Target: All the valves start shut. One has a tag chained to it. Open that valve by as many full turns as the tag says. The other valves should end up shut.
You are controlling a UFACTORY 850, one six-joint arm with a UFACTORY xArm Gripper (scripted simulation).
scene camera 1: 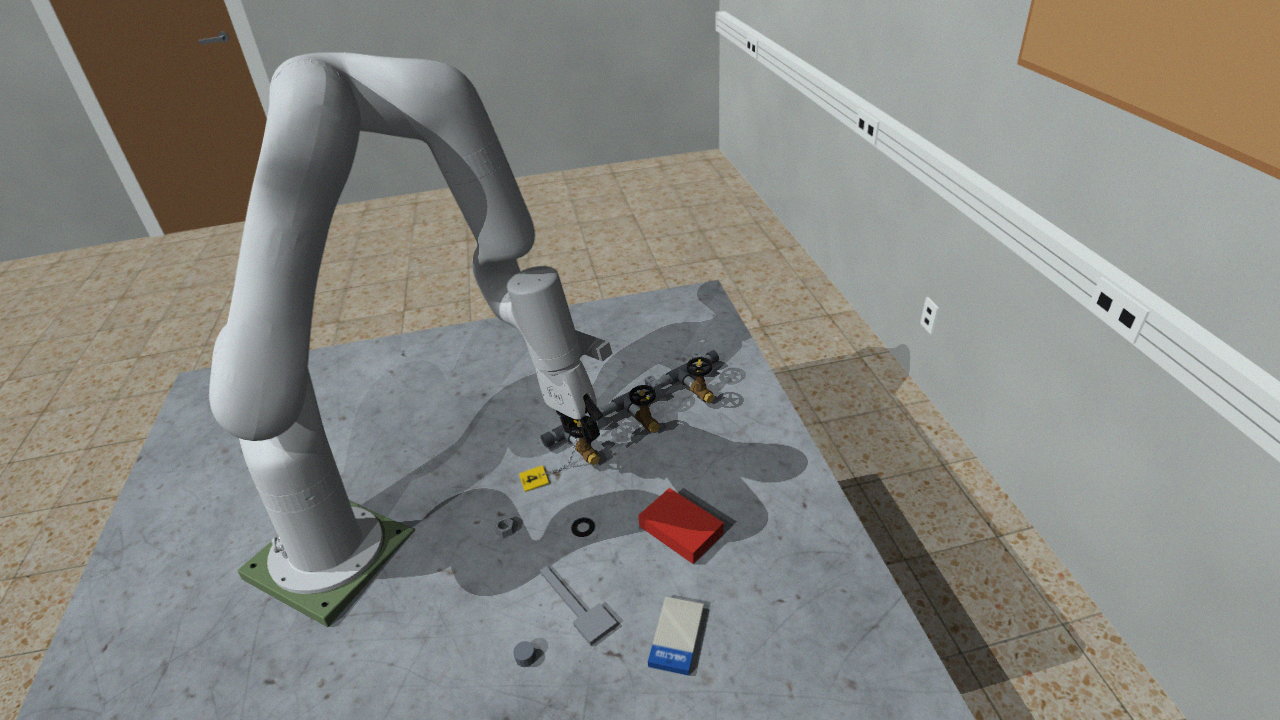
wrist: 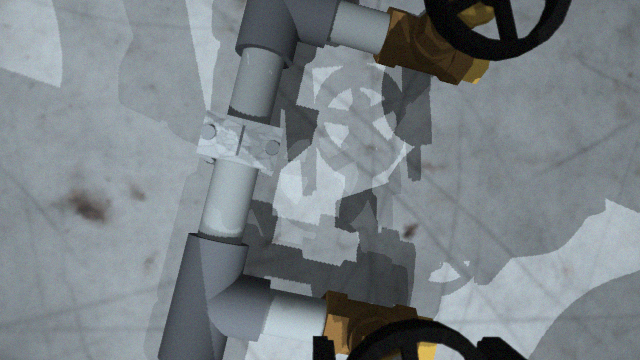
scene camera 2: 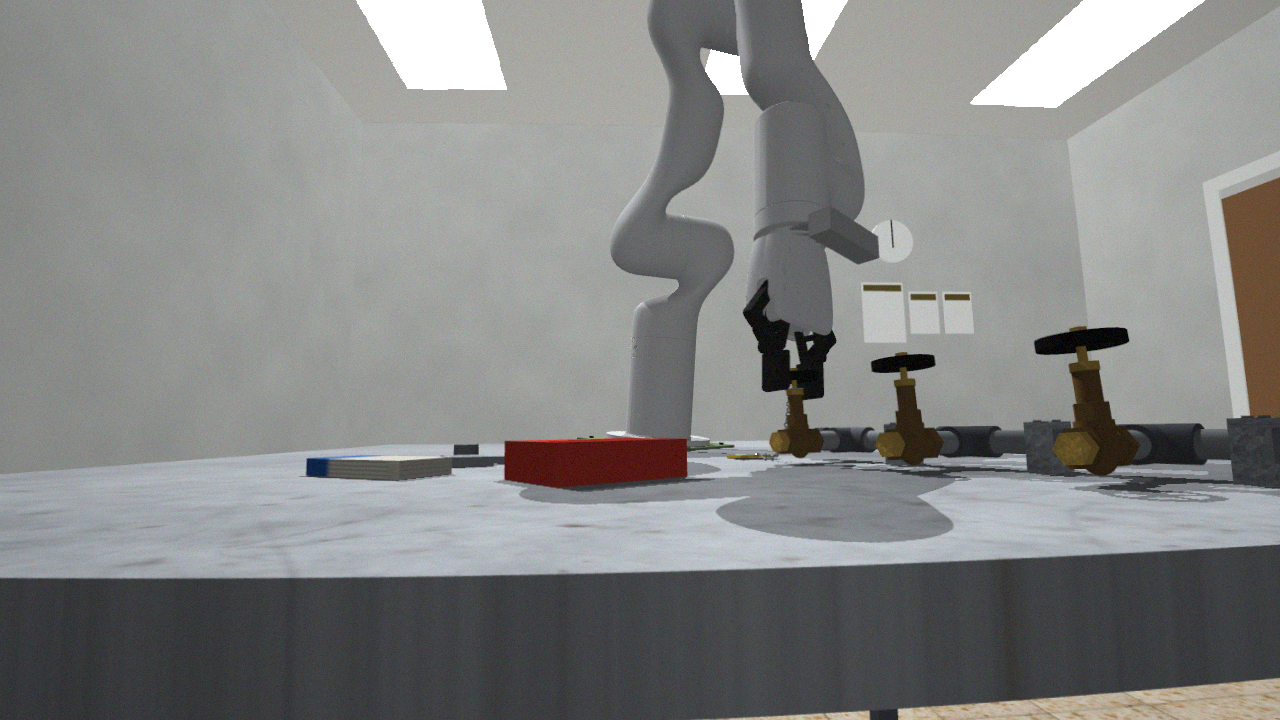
A red block shows in scene camera 1 and in scene camera 2; in the wrist view it is out of frame. The same spot on the red block: (scene camera 1: 690, 531) is (scene camera 2: 560, 440).
